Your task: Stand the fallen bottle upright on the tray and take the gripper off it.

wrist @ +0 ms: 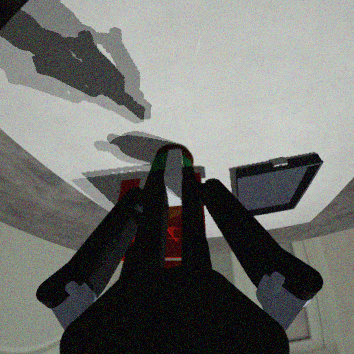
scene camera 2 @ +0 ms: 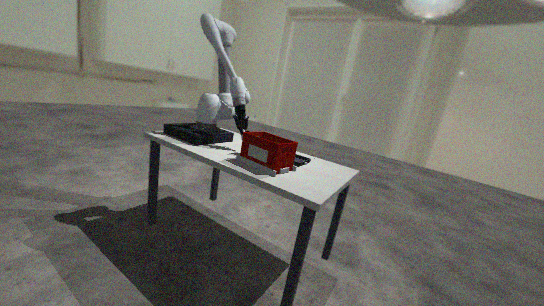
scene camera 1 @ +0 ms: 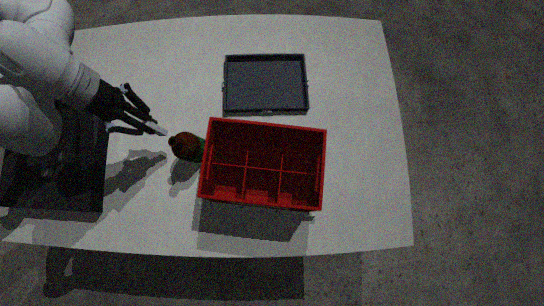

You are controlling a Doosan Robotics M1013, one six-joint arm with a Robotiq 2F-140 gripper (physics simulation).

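Pixels of known places: gripper, fingertip midpoint: [wrist: 175,160] [scene camera 1: 163,133]; arm's base at its link origin: [scene camera 2: 205,129] [scene camera 1: 54,136].
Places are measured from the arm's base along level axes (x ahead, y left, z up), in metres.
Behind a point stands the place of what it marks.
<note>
The brown bottle with a green band [scene camera 1: 185,145] {x 0.457, y -0.090, z 0.056 m} [wrist: 188,160] {x 0.446, y -0.040, z -0.036 m} is off the tray, close to the left side of the red crate in scene camera 1, its neck toward the gripper. I cannot tell whether it stands, lies or touches the table. In the wrist view the fingers hide most of it; it does not show in scene camera 2. The grey tray [scene camera 1: 265,85] {x 0.677, y 0.114, z -0.065 m} [scene camera 2: 303,160] {x 0.766, y 0.183, z -0.065 m} [wrist: 270,189] {x 0.673, y 0.123, z -0.065 m} lies flat on the table with no bottle on it. My gripper [scene camera 1: 159,130] {x 0.384, y -0.037, z 0.013 m} [scene camera 2: 243,131] {x 0.384, y -0.037, z 0.013 m} [wrist: 175,160] {x 0.384, y -0.037, z 0.013 m} is shut and empty, tilted, with its fingertips a little short of the bottle's neck.
The red divided crate [scene camera 1: 324,170] {x 0.778, y -0.191, z 0.105 m} [scene camera 2: 281,156] {x 0.768, y -0.233, z 0.033 m} [wrist: 130,187] {x 0.498, y -0.196, z -0.047 m} stands between the bottle and the right part of the white table [scene camera 1: 360,150] {x 0.942, y -0.117, z -0.070 m} [scene camera 2: 325,182] {x 1.013, y -0.118, z -0.070 m} [wrist: 280,75] {x 0.360, y 0.124, z -0.070 m}. The tray lies behind it in scene camera 1. The dark robot base [scene camera 1: 90,192] {x 0.146, y -0.182, z -0.001 m} [scene camera 2: 197,134] {x 0.117, y -0.207, z 0.000 m} is at the left.
</note>
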